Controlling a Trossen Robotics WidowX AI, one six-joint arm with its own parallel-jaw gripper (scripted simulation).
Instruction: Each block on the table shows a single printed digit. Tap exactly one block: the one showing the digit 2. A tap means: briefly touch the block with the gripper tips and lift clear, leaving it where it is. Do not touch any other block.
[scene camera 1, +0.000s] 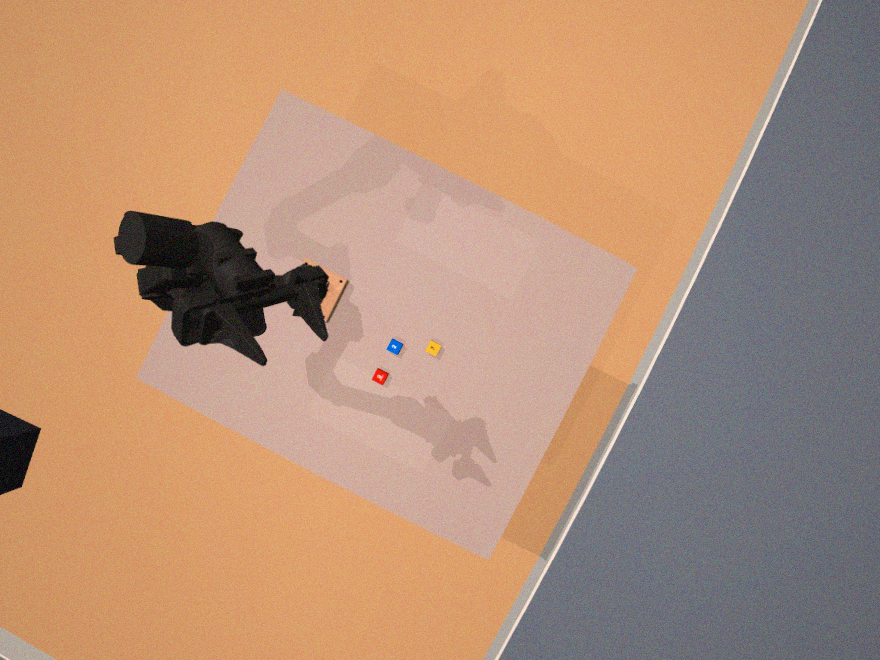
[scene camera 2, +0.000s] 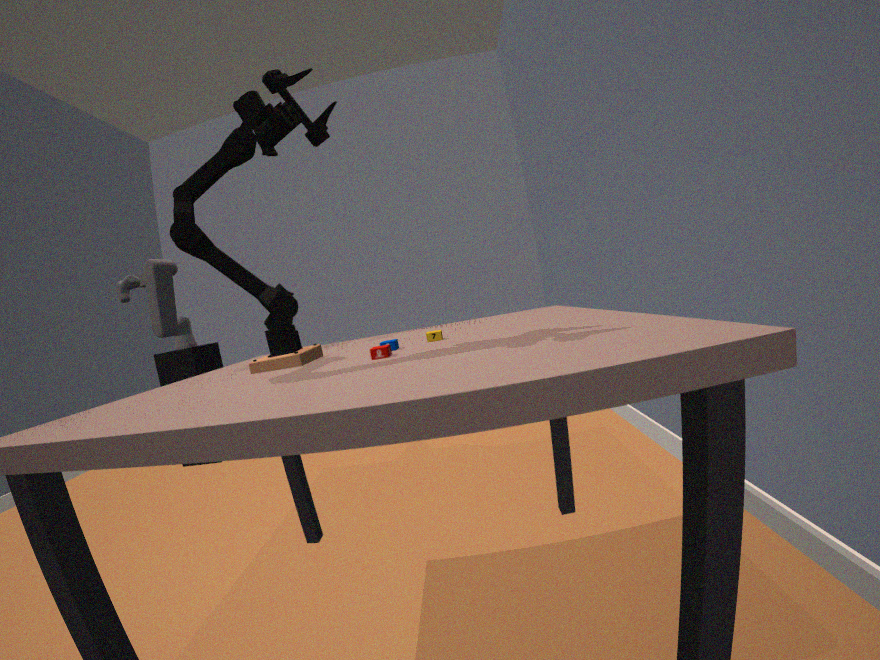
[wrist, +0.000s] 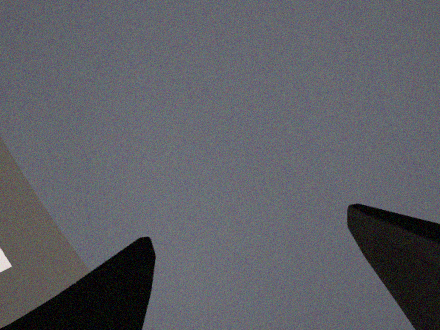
Observation:
The gripper (scene camera 1: 297, 350) is open, holding nothing.
The gripper shows as well in scene camera 2 (scene camera 2: 323, 85) and in the wrist view (wrist: 251, 232).

